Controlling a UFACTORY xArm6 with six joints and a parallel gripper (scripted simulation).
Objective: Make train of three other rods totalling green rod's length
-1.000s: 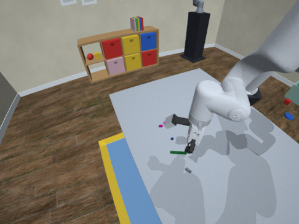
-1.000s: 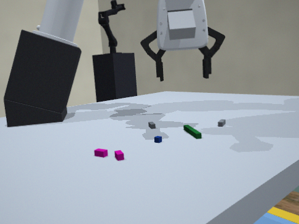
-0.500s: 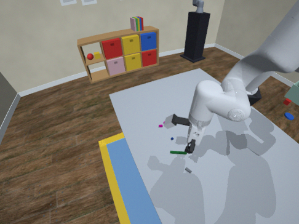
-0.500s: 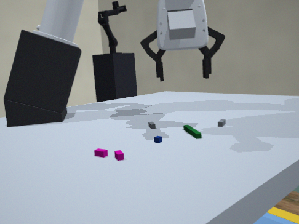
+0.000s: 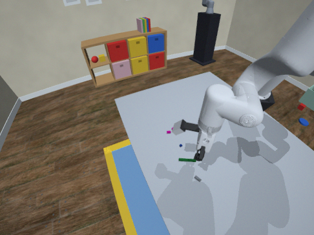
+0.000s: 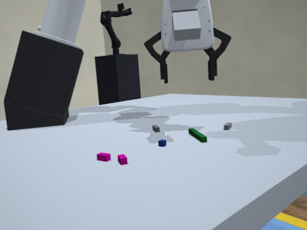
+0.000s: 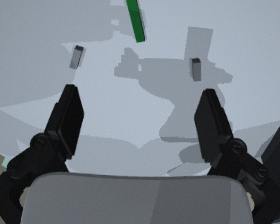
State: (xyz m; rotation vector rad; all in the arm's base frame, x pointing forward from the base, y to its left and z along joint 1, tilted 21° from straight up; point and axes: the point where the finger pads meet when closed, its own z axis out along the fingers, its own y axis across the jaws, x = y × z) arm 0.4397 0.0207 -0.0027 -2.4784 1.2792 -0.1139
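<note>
My gripper is now 100 mm to the left of the blue rod and 110 mm above it. Also, from my hand: green rod (30 mm ahead, 20 mm to the right, 110 mm below).
</note>
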